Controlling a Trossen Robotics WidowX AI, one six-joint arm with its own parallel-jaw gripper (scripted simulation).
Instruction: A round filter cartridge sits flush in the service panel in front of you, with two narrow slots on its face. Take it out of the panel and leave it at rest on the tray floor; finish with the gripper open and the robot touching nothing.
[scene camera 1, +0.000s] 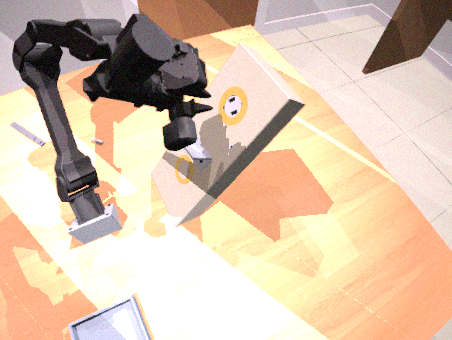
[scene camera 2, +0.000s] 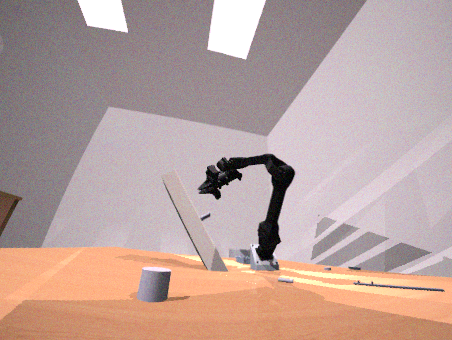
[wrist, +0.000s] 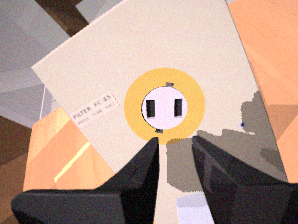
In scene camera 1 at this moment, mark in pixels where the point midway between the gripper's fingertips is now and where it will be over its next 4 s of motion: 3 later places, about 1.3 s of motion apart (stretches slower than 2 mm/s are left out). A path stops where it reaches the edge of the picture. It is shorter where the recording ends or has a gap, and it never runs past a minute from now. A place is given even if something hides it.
My gripper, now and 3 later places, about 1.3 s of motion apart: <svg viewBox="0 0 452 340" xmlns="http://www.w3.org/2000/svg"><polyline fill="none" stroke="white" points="210,102 229,105 233,106 235,106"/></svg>
